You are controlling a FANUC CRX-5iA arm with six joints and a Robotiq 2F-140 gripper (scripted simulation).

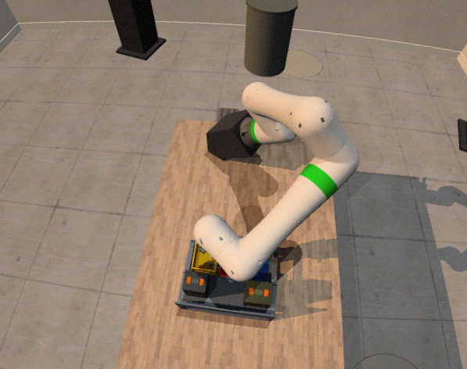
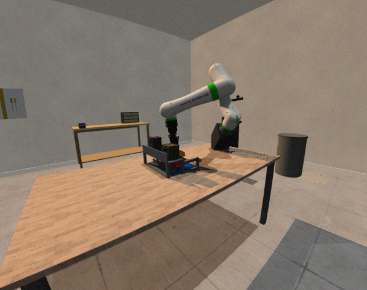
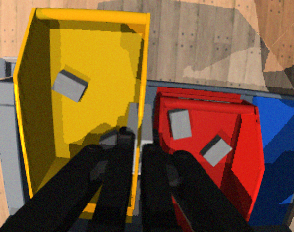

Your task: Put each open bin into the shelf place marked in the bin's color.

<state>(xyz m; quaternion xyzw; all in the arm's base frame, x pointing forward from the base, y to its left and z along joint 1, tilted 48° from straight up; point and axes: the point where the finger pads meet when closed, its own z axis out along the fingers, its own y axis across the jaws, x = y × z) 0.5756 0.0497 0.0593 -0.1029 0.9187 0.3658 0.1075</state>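
Now: the yellow bin 5 cm to the right of my hand and 4 cm below it. Round my hand: red bin: 4 cm ahead, 8 cm to the left, 5 cm below; red mark: 5 cm ahead, 8 cm to the left, 9 cm below; yellow mark: 8 cm ahead, 3 cm to the right, 9 cm below.
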